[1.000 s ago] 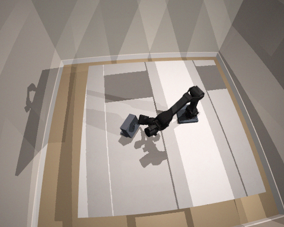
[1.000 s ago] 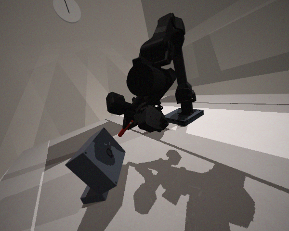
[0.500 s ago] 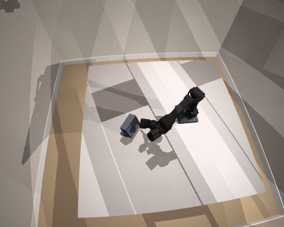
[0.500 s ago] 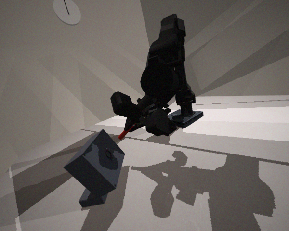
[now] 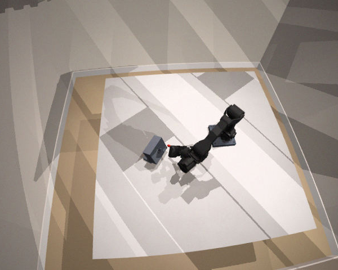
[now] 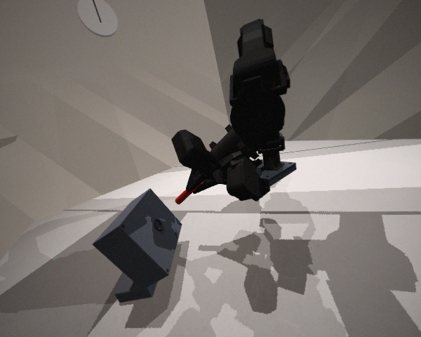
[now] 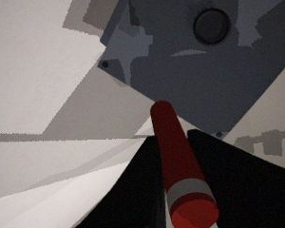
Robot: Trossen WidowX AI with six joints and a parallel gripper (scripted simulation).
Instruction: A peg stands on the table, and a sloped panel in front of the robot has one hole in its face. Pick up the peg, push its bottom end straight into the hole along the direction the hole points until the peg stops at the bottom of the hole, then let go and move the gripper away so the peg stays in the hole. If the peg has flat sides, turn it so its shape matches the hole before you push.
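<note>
Right now the sloped panel is 9 cm ahead of my gripper tip, 4 cm below it and 3 cm to the right of it. From my gripper tip the other things lie so: red peg (1 cm to the left, 1 cm behind, 1 cm above).
</note>
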